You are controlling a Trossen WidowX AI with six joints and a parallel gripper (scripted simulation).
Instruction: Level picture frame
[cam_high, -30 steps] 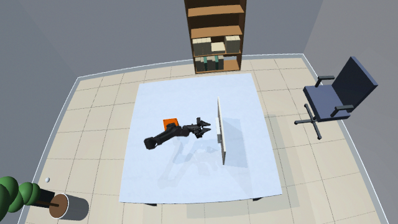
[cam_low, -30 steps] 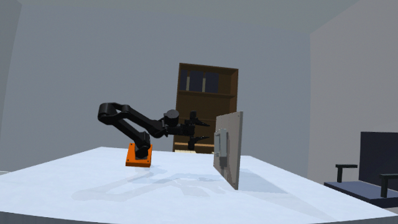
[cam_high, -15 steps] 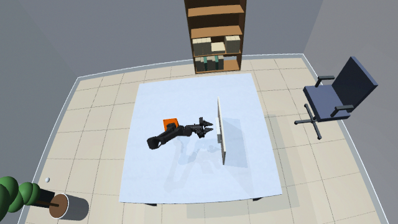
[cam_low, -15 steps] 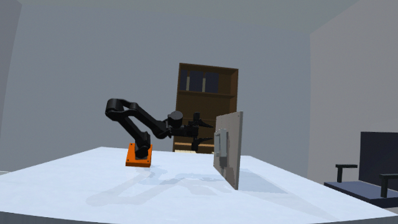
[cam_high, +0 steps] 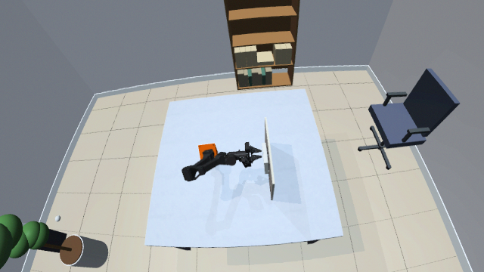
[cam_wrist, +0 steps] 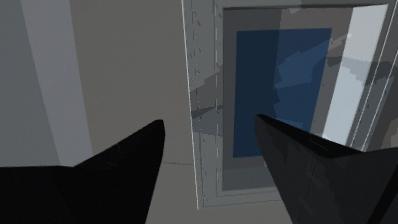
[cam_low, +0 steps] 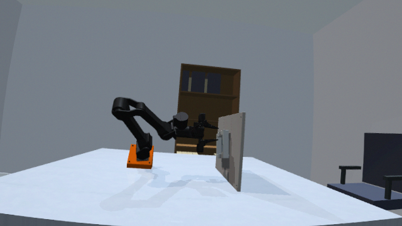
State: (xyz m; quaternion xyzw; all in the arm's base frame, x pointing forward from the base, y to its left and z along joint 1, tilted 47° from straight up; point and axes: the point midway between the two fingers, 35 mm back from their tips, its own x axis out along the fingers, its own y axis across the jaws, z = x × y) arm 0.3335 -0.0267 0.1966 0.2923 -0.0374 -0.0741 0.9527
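Right now the picture frame is 30 mm ahead of my gripper tip, 10 mm to the right of it and 50 mm below it. Round my gripper tip: wall panel (40 mm ahead, 20 mm to the right, 60 mm below).
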